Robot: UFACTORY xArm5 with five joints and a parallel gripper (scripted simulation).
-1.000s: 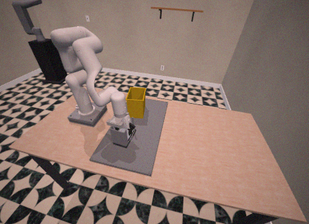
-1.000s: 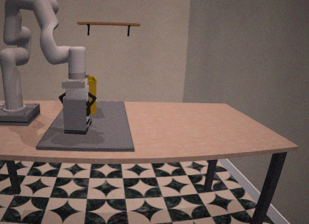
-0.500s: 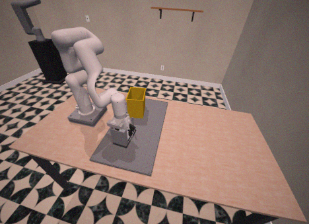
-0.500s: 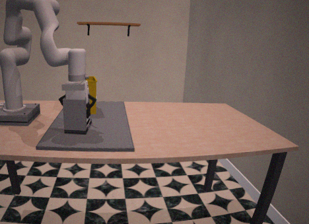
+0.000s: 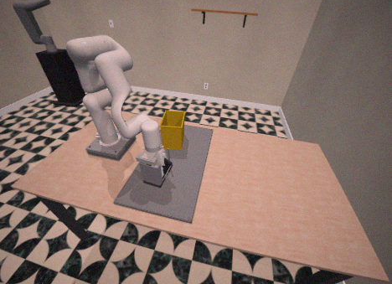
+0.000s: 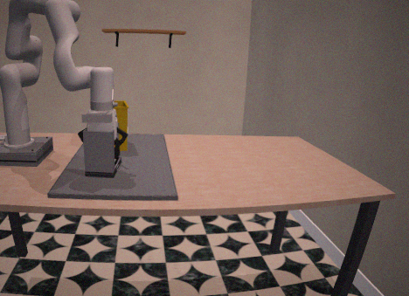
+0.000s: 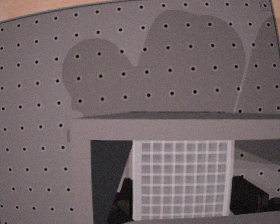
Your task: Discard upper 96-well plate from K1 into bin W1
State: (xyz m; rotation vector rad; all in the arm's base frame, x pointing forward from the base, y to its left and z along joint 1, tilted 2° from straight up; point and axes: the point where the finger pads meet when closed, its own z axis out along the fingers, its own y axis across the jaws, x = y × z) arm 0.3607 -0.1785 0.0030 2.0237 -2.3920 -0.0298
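Right now my hand is 20 mm above the white 96-well plate. From my hand the other things lie so: yellow plastics bin 20 mm ahead, 290 mm to the left, 40 mm above.
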